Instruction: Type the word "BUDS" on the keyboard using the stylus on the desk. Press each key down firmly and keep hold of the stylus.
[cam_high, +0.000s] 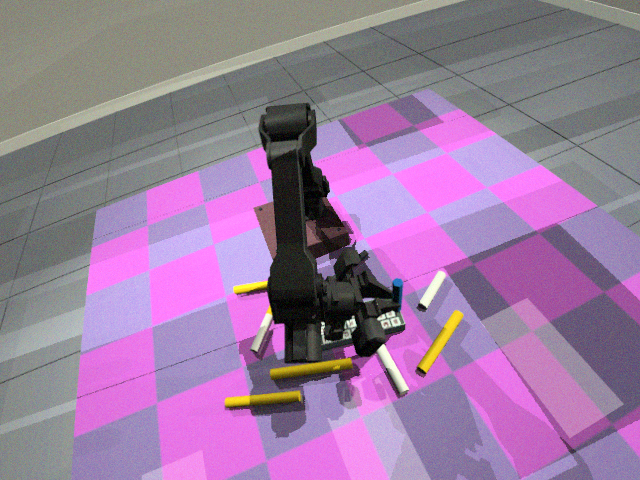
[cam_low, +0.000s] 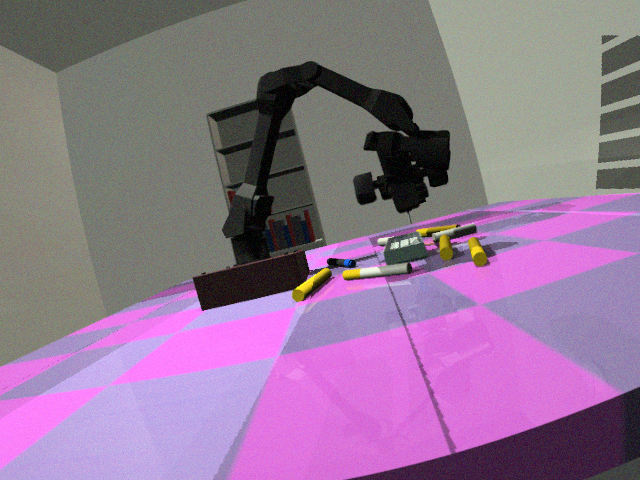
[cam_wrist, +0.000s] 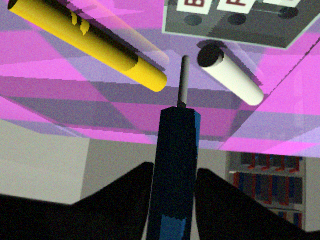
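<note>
The blue-tipped stick is 15 cm behind my gripper tip, 10 cm below it and 9 cm to the right of it. The rest, counted from my gripper tip: blue stick (1 cm below).
</note>
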